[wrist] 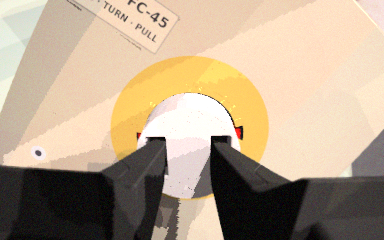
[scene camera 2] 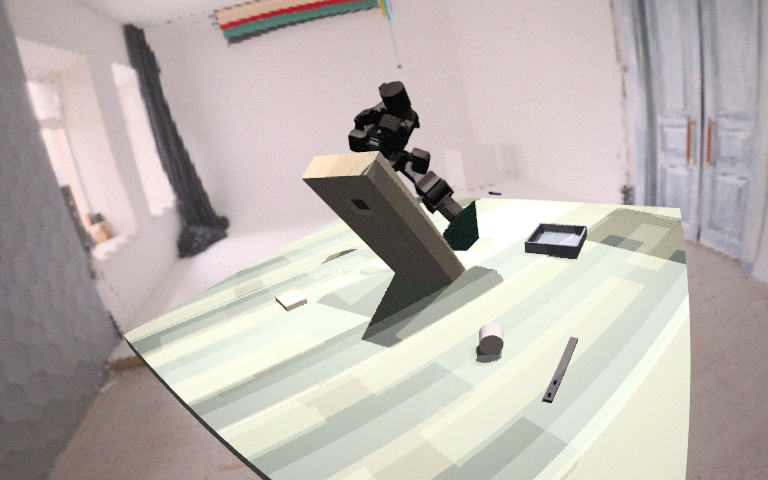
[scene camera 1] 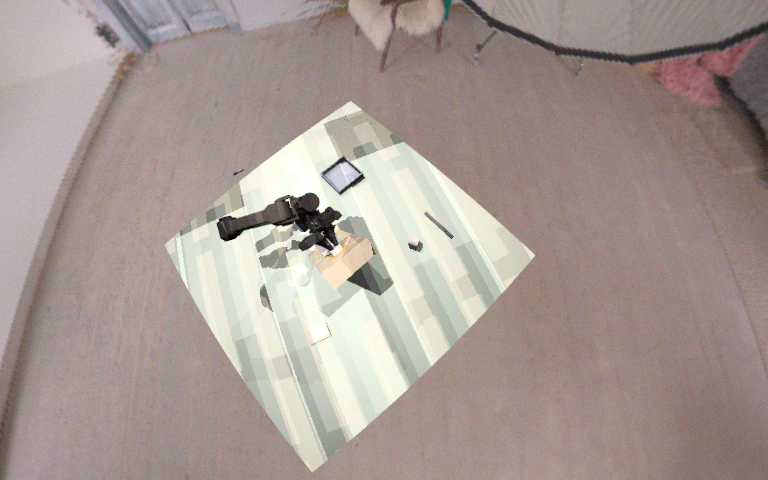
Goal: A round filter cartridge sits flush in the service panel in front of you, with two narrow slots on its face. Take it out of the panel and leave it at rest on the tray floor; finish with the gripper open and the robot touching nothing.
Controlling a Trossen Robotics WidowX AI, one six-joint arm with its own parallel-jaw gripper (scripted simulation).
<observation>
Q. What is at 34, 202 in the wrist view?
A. My gripper.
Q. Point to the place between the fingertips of my gripper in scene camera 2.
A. At 373, 180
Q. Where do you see a grey tray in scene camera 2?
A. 555, 239
</observation>
